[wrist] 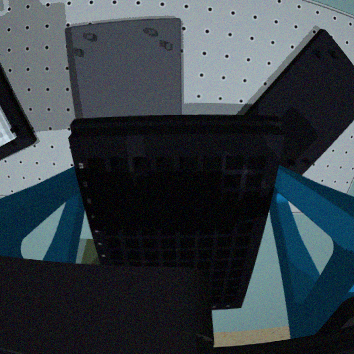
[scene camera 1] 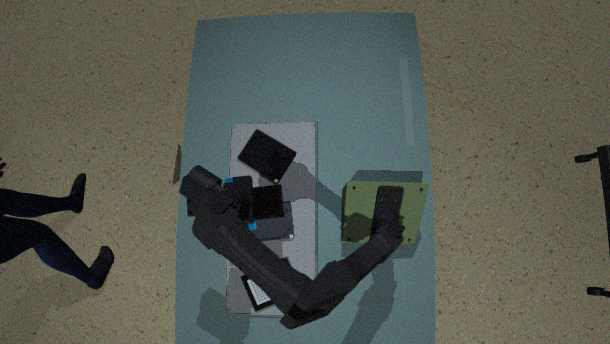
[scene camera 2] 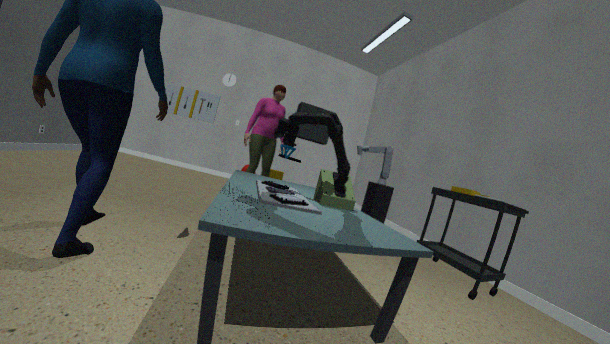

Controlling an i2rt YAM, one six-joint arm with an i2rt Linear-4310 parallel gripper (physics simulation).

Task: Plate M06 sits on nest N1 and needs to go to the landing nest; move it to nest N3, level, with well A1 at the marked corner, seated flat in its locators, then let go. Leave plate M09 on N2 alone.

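Observation:
My gripper [scene camera 1: 241, 202] [scene camera 2: 287, 151] [wrist: 176, 175] is shut on a black well plate [scene camera 1: 270, 201] [scene camera 2: 291, 158] [wrist: 175, 210], apparently M06, its blue fingers on opposite sides. The plate is high above the table, apart from the nests. A grey nest [scene camera 1: 277, 231] [wrist: 127, 70] lies partly behind it in scene camera 1 and the wrist view, with edges roughly parallel to the plate. A dark nest [scene camera 1: 266, 154] [wrist: 305, 100] lies turned to one side. A white plate [scene camera 1: 259, 294] [wrist: 5, 125], seemingly M09, sits in a black surround. Nest numbers are unreadable; the held plate's A1 is unclear.
The perforated board [scene camera 1: 306, 135] [scene camera 2: 267, 197] [wrist: 215, 90] carries the nests on the blue-green table [scene camera 1: 350, 65] [scene camera 2: 240, 227]. The arm stands at a green block [scene camera 1: 360, 195] [scene camera 2: 332, 199]. People [scene camera 2: 105, 45] [scene camera 2: 267, 120] and a black cart [scene camera 2: 477, 200] are beyond the table.

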